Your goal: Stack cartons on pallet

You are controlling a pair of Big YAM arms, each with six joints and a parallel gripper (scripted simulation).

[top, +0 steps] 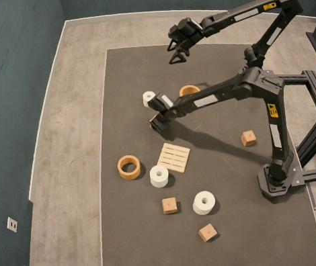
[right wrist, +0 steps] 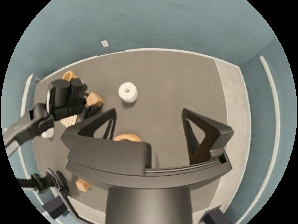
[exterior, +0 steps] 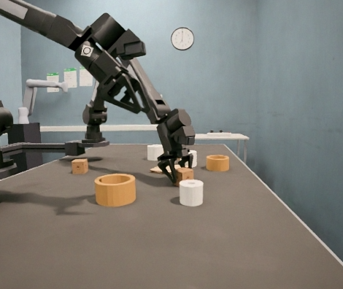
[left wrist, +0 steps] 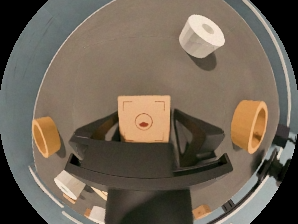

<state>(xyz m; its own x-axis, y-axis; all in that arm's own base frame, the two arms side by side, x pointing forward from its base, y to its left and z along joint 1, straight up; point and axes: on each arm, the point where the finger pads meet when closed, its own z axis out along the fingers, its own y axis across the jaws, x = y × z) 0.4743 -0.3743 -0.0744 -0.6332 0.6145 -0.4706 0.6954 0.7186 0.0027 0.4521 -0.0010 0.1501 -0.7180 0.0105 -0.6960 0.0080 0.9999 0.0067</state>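
My left gripper is now right at the carton. Round my left hand: wooden pallet 18 cm to the left, 7 cm behind, 1 cm below.
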